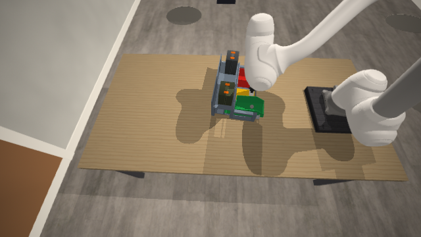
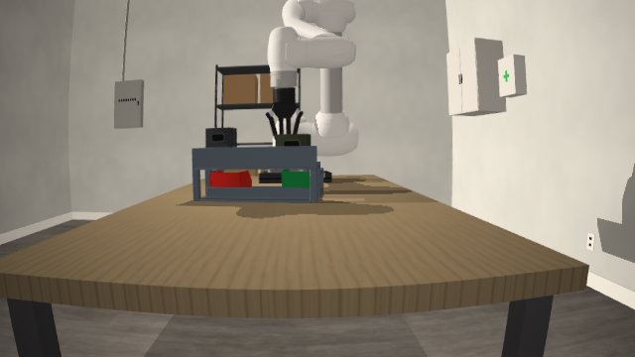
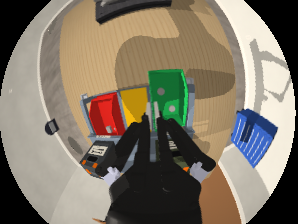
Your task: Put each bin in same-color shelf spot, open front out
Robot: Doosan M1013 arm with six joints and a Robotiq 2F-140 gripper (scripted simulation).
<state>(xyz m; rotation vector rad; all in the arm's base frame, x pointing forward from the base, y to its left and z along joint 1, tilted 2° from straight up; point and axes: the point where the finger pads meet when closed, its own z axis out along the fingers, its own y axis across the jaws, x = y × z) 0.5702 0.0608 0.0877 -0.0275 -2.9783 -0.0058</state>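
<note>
Right now the green bin is 1 cm behind my hand, 5 cm to the left of it and 9 cm below it. Also, from my hand: red bin (4 cm ahead, 18 cm to the right, 10 cm below).
</note>
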